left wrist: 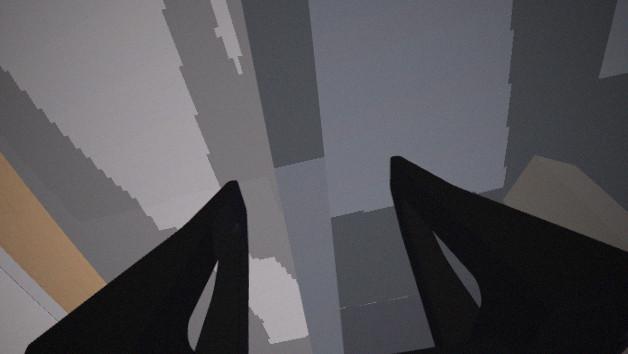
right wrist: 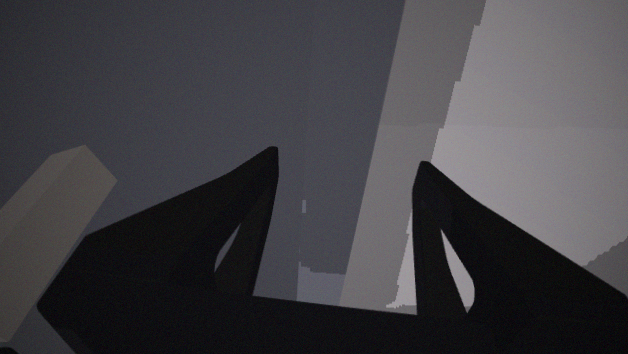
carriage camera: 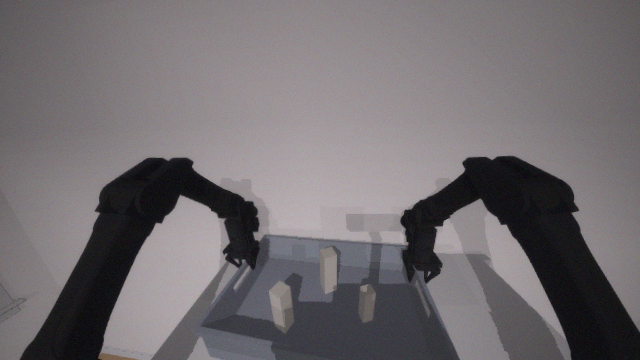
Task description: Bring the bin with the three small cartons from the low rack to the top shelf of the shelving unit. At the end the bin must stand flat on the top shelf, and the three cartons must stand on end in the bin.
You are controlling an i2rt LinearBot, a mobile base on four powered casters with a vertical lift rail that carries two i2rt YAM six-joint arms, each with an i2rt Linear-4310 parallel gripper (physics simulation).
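Frame: origin at the left arm's base, x ahead, y left, z up, level; metres.
Seen in the pictures: left gripper, fingertip midpoint: (left wrist: 315,183) (carriage camera: 247,268); right gripper, fingertip midpoint: (carriage camera: 417,281).
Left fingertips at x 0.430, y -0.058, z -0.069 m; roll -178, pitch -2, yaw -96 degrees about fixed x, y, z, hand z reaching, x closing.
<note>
A point is followed by its place in that frame.
The blue-grey bin (carriage camera: 235,347) @(x 0.201, y -0.122, z -0.094 m) (left wrist: 305,210) @(x 0.442, y -0.054, z -0.044 m) (right wrist: 330,200) @(x 0.436, y -0.646, z -0.044 m) looks level in the carriage view; its near part is cut off. Three pale cartons stand on end inside: one at the back (carriage camera: 328,270) @(x 0.416, y -0.350, z -0.057 m), one at the left (carriage camera: 281,306) @(x 0.280, y -0.222, z -0.050 m) and a shorter one at the right (carriage camera: 367,303) @(x 0.317, y -0.463, z -0.080 m). One carton (left wrist: 565,195) @(x 0.330, y -0.204, z -0.123 m) also shows in the left wrist view and one (right wrist: 55,215) @(x 0.342, y -0.480, z -0.112 m) in the right wrist view. My left gripper (carriage camera: 243,264) @(x 0.430, y -0.058, z -0.069 m) (left wrist: 315,183) @(x 0.430, y -0.058, z -0.069 m) is open, its fingers apart on either side of the left wall. My right gripper (carriage camera: 421,276) @(x 0.403, y -0.647, z -0.092 m) (right wrist: 346,168) @(x 0.403, y -0.647, z -0.092 m) is open at the right wall. What supports the bin is unclear.
A pale wall or surface with shadows of the arms lies behind and beside the bin. An orange-brown strip (carriage camera: 117,356) @(x 0.713, y 1.446, z -1.374 m) (left wrist: 45,230) runs at the lower left. A thin-lined outline (carriage camera: 12,303) @(x 0.528, y 1.597, z -0.549 m) shows at the far left edge of the carriage view.
</note>
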